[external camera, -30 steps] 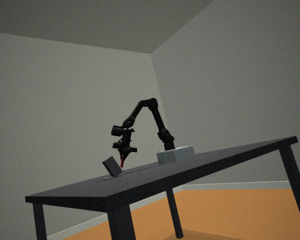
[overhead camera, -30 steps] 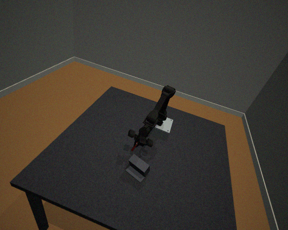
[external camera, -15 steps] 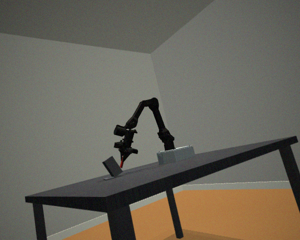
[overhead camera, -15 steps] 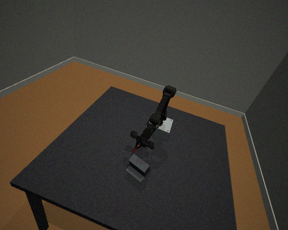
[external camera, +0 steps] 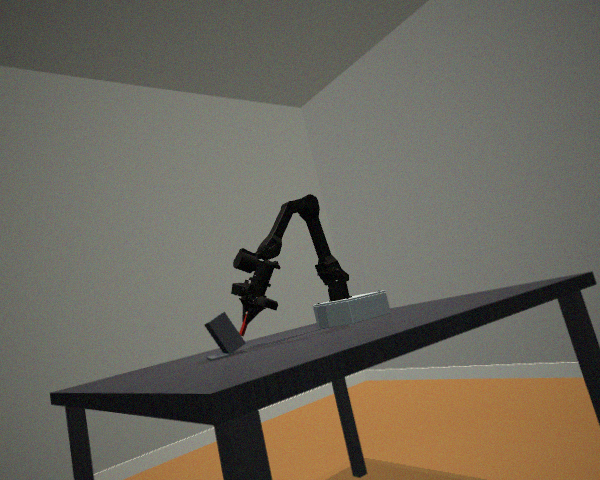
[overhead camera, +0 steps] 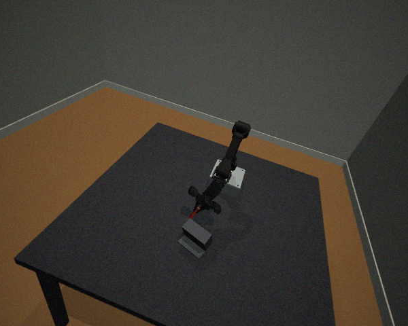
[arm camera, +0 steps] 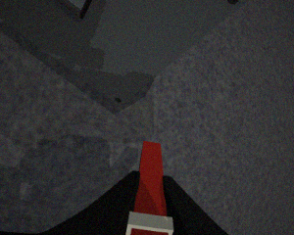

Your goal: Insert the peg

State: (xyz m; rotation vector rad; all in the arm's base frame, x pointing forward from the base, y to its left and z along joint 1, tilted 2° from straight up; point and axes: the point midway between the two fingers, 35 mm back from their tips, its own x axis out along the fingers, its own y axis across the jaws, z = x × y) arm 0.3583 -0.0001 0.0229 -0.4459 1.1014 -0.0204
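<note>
Right now the sloped panel is 100 mm ahead of my gripper tip, 70 mm to the left of it and 20 mm below it. From my gripper tip the other things lie so: flat foot plate 120 mm ahead, 80 mm below, 70 mm to the left; then red square peg 10 mm behind, 10 mm above.
</note>
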